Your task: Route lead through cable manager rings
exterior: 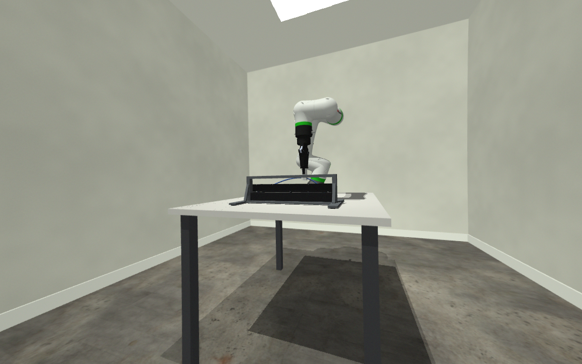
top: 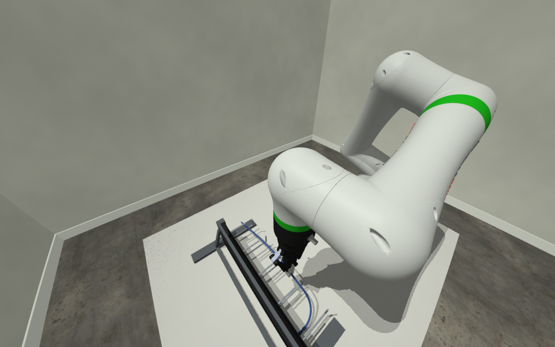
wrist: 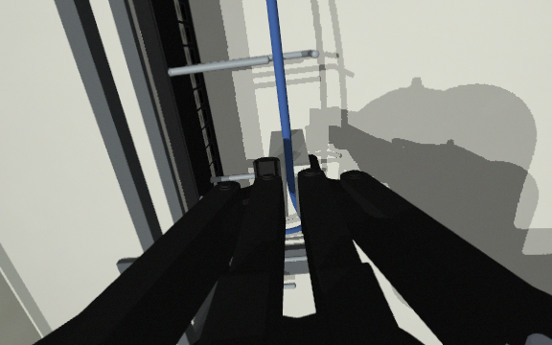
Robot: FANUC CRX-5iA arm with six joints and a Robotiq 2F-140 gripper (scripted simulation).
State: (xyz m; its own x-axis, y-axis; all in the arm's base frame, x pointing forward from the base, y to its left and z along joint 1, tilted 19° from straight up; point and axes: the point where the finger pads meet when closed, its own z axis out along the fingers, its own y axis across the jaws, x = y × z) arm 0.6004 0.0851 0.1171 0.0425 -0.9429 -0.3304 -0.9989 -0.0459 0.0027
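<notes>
My gripper is now 10 cm short of the rack, 5 cm to the left of it and 8 cm above it.
</notes>
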